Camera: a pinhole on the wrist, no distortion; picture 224 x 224 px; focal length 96.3 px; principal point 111.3 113.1 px. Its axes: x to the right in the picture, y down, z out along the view. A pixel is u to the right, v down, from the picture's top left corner.
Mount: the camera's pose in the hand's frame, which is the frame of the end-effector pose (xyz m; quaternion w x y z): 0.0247 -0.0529 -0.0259 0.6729 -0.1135 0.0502 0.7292
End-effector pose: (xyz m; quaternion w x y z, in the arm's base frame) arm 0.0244 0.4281 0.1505 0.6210 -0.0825 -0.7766 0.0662
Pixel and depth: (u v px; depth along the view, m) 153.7 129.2 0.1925
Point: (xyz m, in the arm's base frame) -0.1005 0.4897 0.0753
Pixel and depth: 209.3 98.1 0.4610
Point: -0.2655 0.9332 -0.0067
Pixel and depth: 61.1 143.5 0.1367
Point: -0.0911 0.3296 0.1182
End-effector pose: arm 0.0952 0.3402 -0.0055 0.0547 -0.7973 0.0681 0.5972
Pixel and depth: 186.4 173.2 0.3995
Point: -0.2926 0.0853 0.1891
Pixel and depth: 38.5 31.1 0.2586
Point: -0.0840 0.5406 -0.3074
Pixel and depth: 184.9 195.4 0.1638
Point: -0.0470 0.2702 0.1013
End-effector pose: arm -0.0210 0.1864 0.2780 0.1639 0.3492 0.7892 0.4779
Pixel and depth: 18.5 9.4 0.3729
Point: -0.1537 0.6821 -0.1564
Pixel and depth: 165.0 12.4 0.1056
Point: -0.0479 0.3284 0.2850
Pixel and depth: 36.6 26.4 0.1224
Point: -0.0805 0.3244 0.1337
